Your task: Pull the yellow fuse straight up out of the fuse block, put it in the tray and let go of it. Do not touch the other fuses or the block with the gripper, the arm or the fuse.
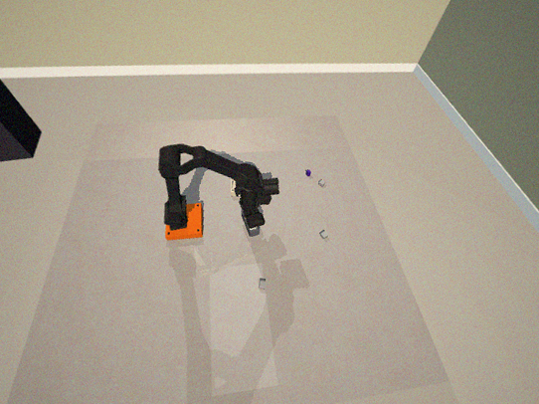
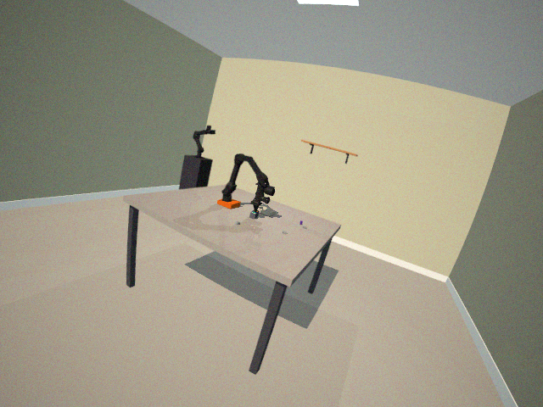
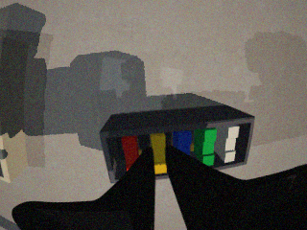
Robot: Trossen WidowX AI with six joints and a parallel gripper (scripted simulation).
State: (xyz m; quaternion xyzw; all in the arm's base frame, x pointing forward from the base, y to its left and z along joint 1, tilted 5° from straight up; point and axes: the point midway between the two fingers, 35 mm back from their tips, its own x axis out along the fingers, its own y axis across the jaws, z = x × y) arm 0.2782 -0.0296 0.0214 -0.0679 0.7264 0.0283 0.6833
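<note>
Right now the cream tray is 18 cm to the left of my gripper tip, 3 cm below it and 2 cm ahead of it. From my gripper tip the other things lie so: yellow fuse (1 cm below).
</note>
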